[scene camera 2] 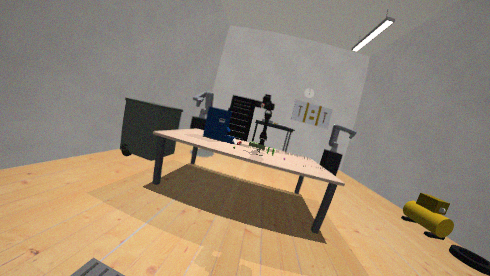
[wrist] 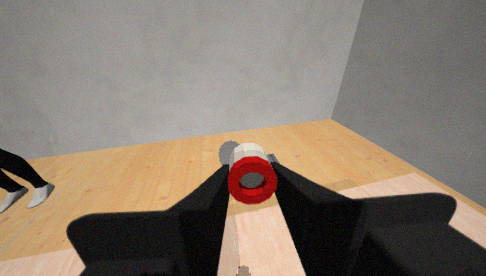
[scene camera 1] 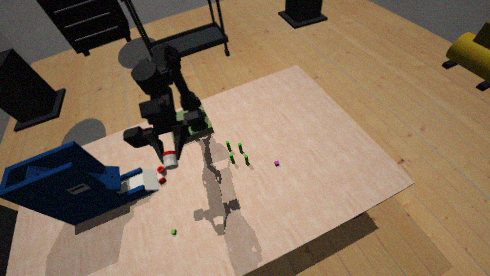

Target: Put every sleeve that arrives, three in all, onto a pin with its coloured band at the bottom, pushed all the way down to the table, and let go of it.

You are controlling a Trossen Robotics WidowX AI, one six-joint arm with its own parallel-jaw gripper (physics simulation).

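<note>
My gripper (scene camera 1: 170, 153) (wrist: 249, 168) is shut on a white sleeve (scene camera 1: 171, 162) (wrist: 250, 149), holding it over the table near the chute's end. The sleeve's red band (scene camera 1: 169, 153) (wrist: 233, 181) is at the end towards the wrist camera, and its hole shows there. Two more sleeves with red bands, one (scene camera 1: 161, 170) and another (scene camera 1: 162, 180), lie at the chute's mouth, close to the held sleeve in scene camera 1. Four green pins, (scene camera 1: 228, 146) (scene camera 1: 240, 148) (scene camera 1: 231, 159) (scene camera 1: 246, 160), stand upright on the table, with no sleeve on them. Details in scene camera 2 are too small to tell.
A blue dispenser (scene camera 1: 60, 195) (scene camera 2: 217, 124) with a pale chute (scene camera 1: 150, 180) stands left of the arm. A small magenta cube (scene camera 1: 276, 163) lies right of the pins; a small green cube (scene camera 1: 173, 232) lies near the front. The table (scene camera 1: 320, 150) (scene camera 2: 185, 136) carries the arm's green base (scene camera 1: 205, 132).
</note>
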